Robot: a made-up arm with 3 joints. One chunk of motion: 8 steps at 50 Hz.
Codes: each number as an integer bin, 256 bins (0 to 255) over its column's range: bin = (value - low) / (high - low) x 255, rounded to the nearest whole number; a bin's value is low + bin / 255 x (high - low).
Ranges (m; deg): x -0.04..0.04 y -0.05..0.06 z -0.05..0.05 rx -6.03..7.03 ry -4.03..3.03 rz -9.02..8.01
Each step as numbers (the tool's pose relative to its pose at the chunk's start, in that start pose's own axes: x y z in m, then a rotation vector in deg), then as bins.
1 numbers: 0.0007 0.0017 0.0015 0.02 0.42 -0.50
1 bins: 130 120 131 118 161 128
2 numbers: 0.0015 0.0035 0.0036 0.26 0.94 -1.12
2 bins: 132 124 137 123 180 118
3 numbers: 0.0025 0.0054 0.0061 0.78 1.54 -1.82
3 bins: 135 128 143 133 201 108
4 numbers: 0.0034 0.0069 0.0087 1.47 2.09 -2.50
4 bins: 138 132 150 146 221 98
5 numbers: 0.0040 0.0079 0.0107 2.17 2.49 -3.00
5 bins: 140 134 155 160 235 90
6 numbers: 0.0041 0.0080 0.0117 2.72 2.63 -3.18
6 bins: 141 134 157 171 241 87
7 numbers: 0.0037 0.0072 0.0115 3.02 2.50 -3.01
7 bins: 139 133 157 177 236 90
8 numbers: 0.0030 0.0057 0.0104 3.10 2.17 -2.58
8 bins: 137 129 154 178 224 96
